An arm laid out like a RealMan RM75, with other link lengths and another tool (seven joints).
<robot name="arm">
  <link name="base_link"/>
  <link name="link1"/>
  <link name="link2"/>
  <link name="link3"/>
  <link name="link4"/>
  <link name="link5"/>
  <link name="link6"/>
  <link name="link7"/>
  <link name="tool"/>
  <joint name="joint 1" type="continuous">
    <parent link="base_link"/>
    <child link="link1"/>
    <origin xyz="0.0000 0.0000 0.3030"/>
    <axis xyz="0 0 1"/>
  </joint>
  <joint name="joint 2" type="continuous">
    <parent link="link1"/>
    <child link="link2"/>
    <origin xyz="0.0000 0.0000 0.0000" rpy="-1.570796 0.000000 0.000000"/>
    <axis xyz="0 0 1"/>
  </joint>
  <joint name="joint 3" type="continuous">
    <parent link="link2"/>
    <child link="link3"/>
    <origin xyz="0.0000 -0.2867 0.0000" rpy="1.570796 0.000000 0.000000"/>
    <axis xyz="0 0 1"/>
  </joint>
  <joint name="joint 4" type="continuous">
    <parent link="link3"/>
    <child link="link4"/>
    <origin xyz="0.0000 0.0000 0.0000" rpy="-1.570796 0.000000 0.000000"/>
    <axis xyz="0 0 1"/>
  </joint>
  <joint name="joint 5" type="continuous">
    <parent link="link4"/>
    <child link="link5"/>
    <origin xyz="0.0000 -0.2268 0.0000" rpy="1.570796 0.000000 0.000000"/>
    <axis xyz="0 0 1"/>
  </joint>
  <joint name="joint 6" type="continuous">
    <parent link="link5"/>
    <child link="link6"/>
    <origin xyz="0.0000 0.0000 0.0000" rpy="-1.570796 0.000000 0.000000"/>
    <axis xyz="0 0 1"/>
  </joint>
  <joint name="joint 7" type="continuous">
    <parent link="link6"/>
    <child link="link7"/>
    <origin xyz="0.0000 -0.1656 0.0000" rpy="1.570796 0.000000 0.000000"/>
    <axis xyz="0 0 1"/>
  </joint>
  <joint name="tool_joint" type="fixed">
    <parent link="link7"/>
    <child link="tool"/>
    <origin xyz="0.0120 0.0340 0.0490" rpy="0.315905 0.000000 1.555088"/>
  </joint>
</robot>
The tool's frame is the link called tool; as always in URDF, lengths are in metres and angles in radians. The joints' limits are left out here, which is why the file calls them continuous.
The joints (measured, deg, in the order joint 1, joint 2, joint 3, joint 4, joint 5, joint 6, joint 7), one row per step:
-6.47 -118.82 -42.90 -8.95 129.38 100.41 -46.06
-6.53 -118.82 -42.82 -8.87 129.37 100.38 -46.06
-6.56 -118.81 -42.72 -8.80 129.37 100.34 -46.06
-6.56 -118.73 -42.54 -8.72 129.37 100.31 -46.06
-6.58 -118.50 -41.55 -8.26 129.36 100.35 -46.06
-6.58 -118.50 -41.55 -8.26 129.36 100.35 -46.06
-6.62 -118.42 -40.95 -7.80 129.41 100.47 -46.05
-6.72 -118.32 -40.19 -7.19 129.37 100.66 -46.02
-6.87 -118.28 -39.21 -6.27 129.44 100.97 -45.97
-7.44 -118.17 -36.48 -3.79 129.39 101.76 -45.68
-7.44 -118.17 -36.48 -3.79 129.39 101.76 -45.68
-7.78 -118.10 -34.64 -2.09 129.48 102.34 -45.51
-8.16 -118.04 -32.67 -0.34 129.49 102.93 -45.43
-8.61 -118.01 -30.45 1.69 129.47 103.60 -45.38
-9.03 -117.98 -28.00 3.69 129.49 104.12 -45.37
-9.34 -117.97 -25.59 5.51 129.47 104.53 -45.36
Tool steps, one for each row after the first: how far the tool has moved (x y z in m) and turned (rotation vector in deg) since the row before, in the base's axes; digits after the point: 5 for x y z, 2 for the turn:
0.00004 0.00027 -0.00029 -0.10 0.07 -0.02
-0.00007 0.00012 -0.00035 -0.13 0.07 0.00
-0.00034 -0.00010 -0.00016 -0.18 0.16 -0.01
-0.00054 -0.00097 -0.00172 -0.91 0.68 -0.25
0.00000 0.00000 0.00000 0.00 0.00 0.00
-0.00025 -0.00088 -0.00134 -0.59 0.51 -0.18
-0.00030 -0.00090 -0.00130 -0.64 0.67 -0.24
-0.00002 -0.00142 -0.00236 -0.92 0.92 -0.39
0.00020 -0.00277 -0.00567 -2.29 2.63 -1.13
0.00000 0.00000 0.00000 0.00 0.00 0.00
0.00014 -0.00235 -0.00373 -1.61 1.81 -0.87
0.00023 -0.00226 -0.00354 -1.67 1.78 -0.97
0.00023 -0.00245 -0.00367 -1.85 2.01 -1.14
0.00012 -0.00257 -0.00431 -2.13 2.04 -1.18
-0.00016 -0.00277 -0.00416 -2.05 1.91 -1.07

